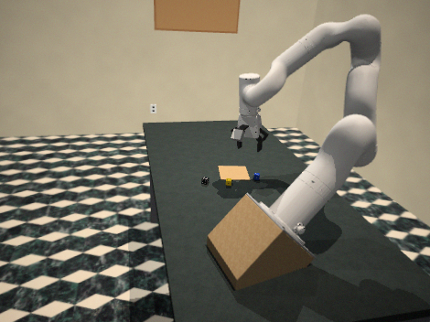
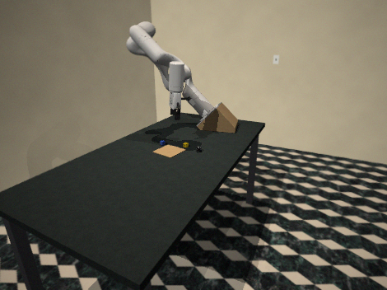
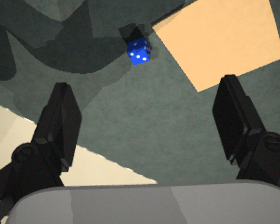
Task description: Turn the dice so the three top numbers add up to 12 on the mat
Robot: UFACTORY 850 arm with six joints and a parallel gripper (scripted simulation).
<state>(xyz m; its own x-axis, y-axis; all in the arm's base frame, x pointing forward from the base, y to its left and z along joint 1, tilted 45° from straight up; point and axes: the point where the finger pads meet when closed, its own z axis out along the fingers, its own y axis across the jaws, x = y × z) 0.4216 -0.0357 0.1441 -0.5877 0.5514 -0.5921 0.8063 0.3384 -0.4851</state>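
Right now my hand is 17 cm above the blue die, 8 cm to the left of it and 3 cm short of it. Round my hand: tan mat 18 cm below, 11 cm ahead; then black die 17 cm to the left, 17 cm below, 8 cm ahead; then yellow die 17 cm below, 7 cm to the left, 3 cm ahead.
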